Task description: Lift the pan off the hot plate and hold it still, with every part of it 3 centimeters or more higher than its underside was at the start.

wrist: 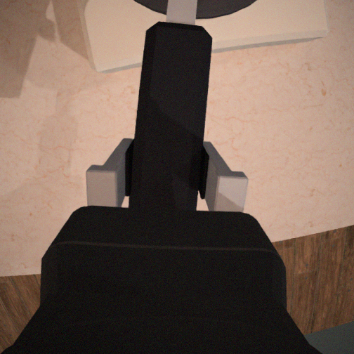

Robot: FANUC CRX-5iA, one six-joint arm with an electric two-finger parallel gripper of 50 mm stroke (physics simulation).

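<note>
The pan's black handle (pixel 175 80) runs up the middle of the wrist view, with a light grey neck (pixel 181 12) at its far end. The pan's bowl does not show; it lies beyond the top edge. My gripper (pixel 165 157) is shut on the handle, one dark pad against each side. The cream hot plate (pixel 270 37) stands on the table at the top, with part of its dark round disc (pixel 220 9) showing. The neck passes across the disc's near edge. The pan's underside is hidden, so its height above the hot plate cannot be read.
The pale, veined table top (pixel 280 125) lies under the handle and ends in a curved edge near the bottom. Brown wooden floor (pixel 320 280) shows beyond it, with a grey-green patch at the bottom right. Shadows fall on the table at the upper left.
</note>
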